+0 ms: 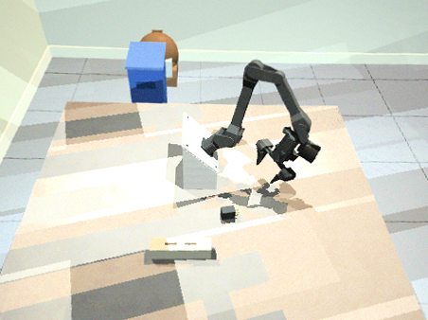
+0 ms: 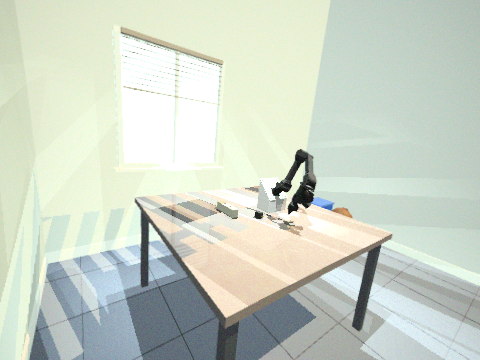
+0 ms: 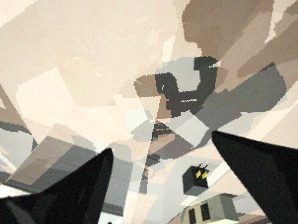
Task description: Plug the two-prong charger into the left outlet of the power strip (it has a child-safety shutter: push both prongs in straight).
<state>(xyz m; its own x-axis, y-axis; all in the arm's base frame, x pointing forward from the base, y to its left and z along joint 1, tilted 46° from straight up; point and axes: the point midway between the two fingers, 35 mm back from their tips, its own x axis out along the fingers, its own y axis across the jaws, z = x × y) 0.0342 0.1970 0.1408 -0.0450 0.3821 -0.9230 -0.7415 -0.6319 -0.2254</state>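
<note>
Now: gripper tip 160 mm short of the dark charger, 110 mm to the left of it and 50 mm above it.
</note>
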